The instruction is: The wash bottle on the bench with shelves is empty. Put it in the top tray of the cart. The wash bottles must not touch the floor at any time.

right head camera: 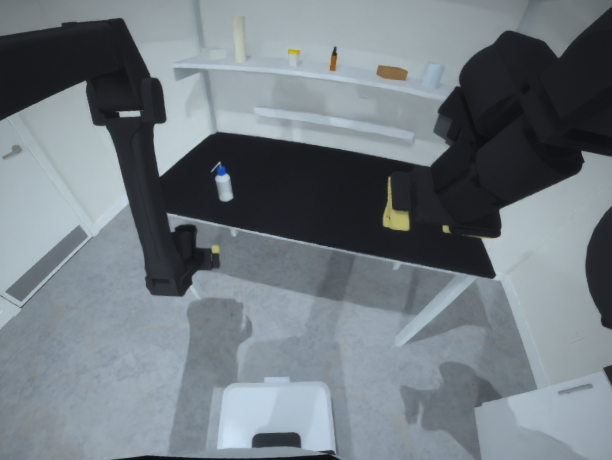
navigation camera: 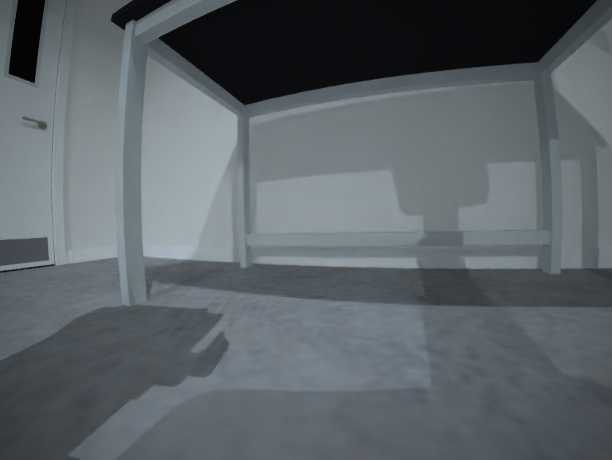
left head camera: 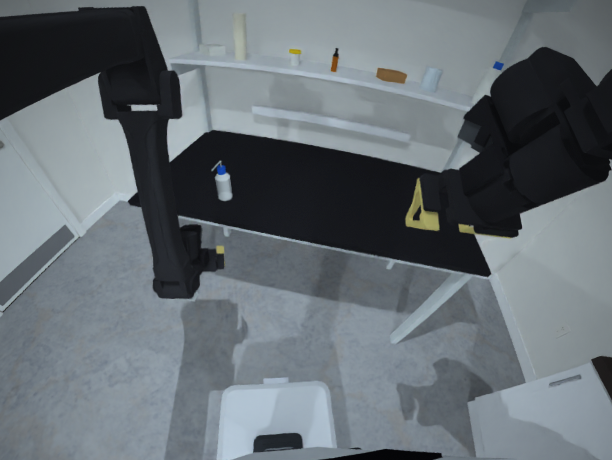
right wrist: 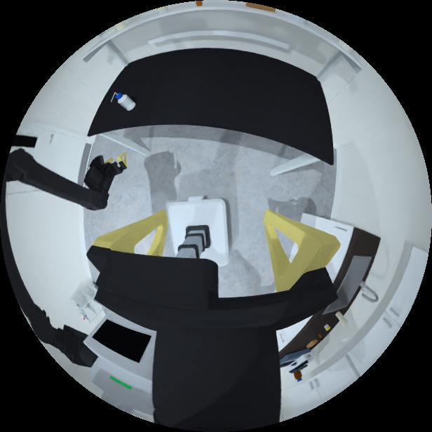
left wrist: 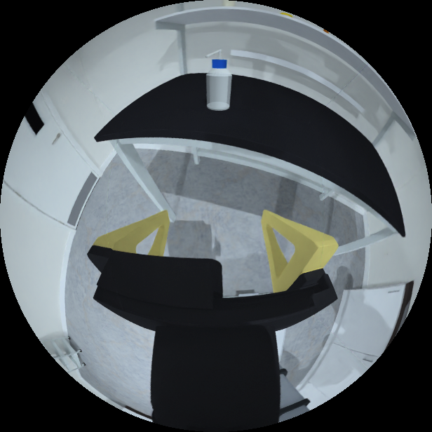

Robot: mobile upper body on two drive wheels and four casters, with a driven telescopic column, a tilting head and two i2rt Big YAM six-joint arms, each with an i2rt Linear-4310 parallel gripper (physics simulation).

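Frame: origin at the left arm's base, x left, y back, z up, level; centimetres.
Seen in the pictures: left gripper, fingertip midpoint: [right head camera: 204, 249]; right gripper, fingertip midpoint: [right head camera: 414, 224] [left head camera: 434, 225].
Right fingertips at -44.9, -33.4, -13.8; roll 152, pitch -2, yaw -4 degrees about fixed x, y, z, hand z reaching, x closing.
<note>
A point is followed by its place in that frame, as x, y, z.
The wash bottle [left head camera: 224, 186] {-1.5, -89.2, -48.6} [right head camera: 224, 187] {-1.5, -89.1, -48.6} [left wrist: 219, 91] [right wrist: 127, 102], whitish with a blue cap and thin spout, stands upright on the black top of the bench [left head camera: 310, 200] {-37.1, -90.8, -55.9} [right head camera: 310, 200] {-37.1, -90.7, -55.9} [left wrist: 300, 130] [right wrist: 225, 90], towards its left end. My left gripper [left head camera: 220, 254] [right head camera: 215, 254] {0.0, -59.4, -51.8} [left wrist: 215, 215] is open and empty, in front of the bench's front edge and apart from the bottle. My right gripper [left head camera: 450, 229] {-44.9, -33.4, -13.8} [right head camera: 426, 229] {-44.9, -33.4, -13.8} [right wrist: 215, 214] is open and empty, at the right, far from the bottle. A small pale wheeled frame, seemingly the cart, shows at the lower left of both wrist views; its trays are unclear.
A wall shelf [left head camera: 360, 81] {-63.9, -145.5, -19.0} above the bench holds a tall cream cylinder [left head camera: 240, 37] {-4.8, -132.9, -1.3}, a yellow-lidded jar [left head camera: 295, 57] {-28.5, -128.5, -7.0}, an amber bottle [left head camera: 334, 62] {-44.6, -123.1, -6.5} and a blue-capped bottle [left head camera: 487, 82] {-107.5, -106.9, -0.6}. Bench legs [navigation camera: 132, 175] {32.8, -92.8, -108.5} rise ahead of the base. A white cabinet [left head camera: 540, 415] {-132.4, 1.2, -92.1} stands at the right.
</note>
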